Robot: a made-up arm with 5 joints. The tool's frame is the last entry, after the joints. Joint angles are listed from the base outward. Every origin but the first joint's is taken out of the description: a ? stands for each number. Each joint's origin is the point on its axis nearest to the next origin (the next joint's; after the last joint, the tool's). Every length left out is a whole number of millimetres.
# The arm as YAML. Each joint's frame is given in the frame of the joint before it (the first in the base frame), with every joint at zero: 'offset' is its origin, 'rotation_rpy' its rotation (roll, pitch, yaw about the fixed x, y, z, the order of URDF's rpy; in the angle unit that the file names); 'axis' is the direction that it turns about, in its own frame. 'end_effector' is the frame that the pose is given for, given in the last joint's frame.
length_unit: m
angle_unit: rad
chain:
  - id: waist
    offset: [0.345, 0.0, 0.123]
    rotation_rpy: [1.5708, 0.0, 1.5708]
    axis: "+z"
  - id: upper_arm
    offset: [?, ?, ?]
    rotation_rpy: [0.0, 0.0, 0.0]
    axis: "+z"
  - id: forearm
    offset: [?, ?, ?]
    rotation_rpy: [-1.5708, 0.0, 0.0]
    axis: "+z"
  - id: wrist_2
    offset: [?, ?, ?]
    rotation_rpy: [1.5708, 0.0, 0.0]
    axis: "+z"
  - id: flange
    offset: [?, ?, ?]
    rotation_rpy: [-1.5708, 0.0, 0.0]
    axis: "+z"
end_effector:
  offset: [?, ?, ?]
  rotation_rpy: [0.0, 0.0, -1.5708]
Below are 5 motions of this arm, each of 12 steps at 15 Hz.
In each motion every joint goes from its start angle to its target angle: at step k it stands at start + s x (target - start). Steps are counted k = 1, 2, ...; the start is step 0. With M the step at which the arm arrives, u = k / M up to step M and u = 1 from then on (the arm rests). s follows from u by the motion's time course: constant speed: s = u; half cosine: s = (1 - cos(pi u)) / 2; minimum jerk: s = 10 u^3 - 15 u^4 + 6 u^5.
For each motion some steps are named. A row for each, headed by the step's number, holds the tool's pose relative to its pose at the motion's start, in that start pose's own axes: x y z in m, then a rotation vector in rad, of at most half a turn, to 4 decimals.
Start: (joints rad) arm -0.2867 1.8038 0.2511 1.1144 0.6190
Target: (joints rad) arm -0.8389 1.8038 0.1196 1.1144 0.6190
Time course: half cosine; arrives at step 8
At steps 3, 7, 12:
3: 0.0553 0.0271 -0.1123 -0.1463 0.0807 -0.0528
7: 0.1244 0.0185 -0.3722 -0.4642 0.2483 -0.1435
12: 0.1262 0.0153 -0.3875 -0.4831 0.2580 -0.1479

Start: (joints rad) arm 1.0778 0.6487 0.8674 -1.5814 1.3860
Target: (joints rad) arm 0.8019 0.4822 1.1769 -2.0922 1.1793
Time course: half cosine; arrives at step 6
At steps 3, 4, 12:
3: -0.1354 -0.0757 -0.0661 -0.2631 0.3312 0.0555
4: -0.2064 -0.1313 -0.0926 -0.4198 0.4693 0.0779
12: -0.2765 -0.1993 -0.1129 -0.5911 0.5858 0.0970

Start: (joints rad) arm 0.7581 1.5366 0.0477 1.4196 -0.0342
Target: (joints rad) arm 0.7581 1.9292 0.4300 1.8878 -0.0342
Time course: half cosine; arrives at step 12
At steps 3, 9, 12:
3: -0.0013 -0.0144 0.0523 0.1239 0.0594 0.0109
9: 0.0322 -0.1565 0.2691 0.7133 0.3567 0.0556
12: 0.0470 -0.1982 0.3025 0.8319 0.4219 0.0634

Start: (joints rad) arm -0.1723 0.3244 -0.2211 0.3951 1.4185
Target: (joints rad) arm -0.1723 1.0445 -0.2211 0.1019 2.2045
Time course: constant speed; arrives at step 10
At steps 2, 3, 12:
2: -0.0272 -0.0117 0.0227 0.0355 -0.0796 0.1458
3: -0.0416 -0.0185 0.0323 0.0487 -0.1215 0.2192
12: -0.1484 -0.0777 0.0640 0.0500 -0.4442 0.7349

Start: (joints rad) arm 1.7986 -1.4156 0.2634 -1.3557 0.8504
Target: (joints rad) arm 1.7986 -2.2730 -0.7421 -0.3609 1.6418
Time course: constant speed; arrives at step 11
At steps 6, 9, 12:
6: 0.1766 -0.0275 0.3248 0.4370 0.1773 0.1699
9: 0.3507 -0.0247 0.3845 0.5379 0.1624 0.0969
12: 0.4740 -0.0221 0.3781 0.5292 0.1239 0.0224

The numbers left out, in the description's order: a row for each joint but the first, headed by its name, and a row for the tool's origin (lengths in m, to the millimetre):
upper_arm: -0.375 -0.01 0.0
forearm: -0.073 0.146 0.0
wrist_2: 0.044 0.516 0.0
flange: 0.05 0.021 0.0
tool: 0.075 0.016 0.0

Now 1 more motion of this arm.
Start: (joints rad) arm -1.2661 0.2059 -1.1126 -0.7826 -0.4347
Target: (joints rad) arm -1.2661 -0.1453 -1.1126 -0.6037 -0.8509
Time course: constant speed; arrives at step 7
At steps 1, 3, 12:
1: -0.0049 0.0140 -0.0114 0.0175 -0.0274 -0.0908
3: -0.0123 0.0409 -0.0347 0.0585 -0.0812 -0.2697
12: -0.0187 0.0892 -0.0830 0.1651 -0.1831 -0.6152

